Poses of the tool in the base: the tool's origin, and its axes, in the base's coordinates. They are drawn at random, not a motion.
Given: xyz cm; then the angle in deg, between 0 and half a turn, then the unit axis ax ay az.
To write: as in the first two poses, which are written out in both.
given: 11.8, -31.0, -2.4, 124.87, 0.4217, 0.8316, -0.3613
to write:
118, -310, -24
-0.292, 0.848, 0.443
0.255, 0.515, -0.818
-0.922, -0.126, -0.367

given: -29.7, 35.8, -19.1, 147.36, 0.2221, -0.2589, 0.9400
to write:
-297, 358, -191
-0.751, -0.613, 0.245
0.401, -0.719, -0.568
0.524, -0.329, 0.786

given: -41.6, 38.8, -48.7, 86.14, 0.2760, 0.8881, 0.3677
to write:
-416, 388, -487
0.138, -0.138, 0.981
0.595, 0.803, 0.029
-0.791, 0.580, 0.193

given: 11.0, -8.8, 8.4, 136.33, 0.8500, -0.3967, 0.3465
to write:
110, -88, 84
0.522, -0.820, 0.234
-0.342, -0.452, -0.824
0.782, 0.350, -0.516

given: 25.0, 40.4, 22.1, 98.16, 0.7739, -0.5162, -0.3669
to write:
250, 404, 221
0.542, -0.093, -0.835
-0.819, 0.162, -0.550
0.187, 0.982, 0.012

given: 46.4, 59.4, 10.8, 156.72, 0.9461, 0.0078, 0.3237
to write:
464, 594, 108
0.799, -0.114, 0.591
0.142, -0.918, -0.369
0.585, 0.379, -0.718

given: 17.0, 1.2, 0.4, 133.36, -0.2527, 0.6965, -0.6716
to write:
170, 12, 4
-0.579, 0.191, 0.793
-0.785, 0.132, -0.605
-0.220, -0.973, 0.074

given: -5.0, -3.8, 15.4, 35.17, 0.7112, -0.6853, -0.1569
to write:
-50, -38, 154
0.910, 0.001, -0.415
-0.179, 0.903, -0.390
0.374, 0.429, 0.822

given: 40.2, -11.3, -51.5, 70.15, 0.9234, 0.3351, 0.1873
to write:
402, -113, -515
0.903, 0.028, 0.429
0.381, 0.414, -0.827
-0.201, 0.910, 0.363

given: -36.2, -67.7, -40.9, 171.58, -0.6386, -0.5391, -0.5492
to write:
-362, -677, -409
-0.178, 0.765, 0.619
0.604, -0.411, 0.682
0.777, 0.495, -0.389

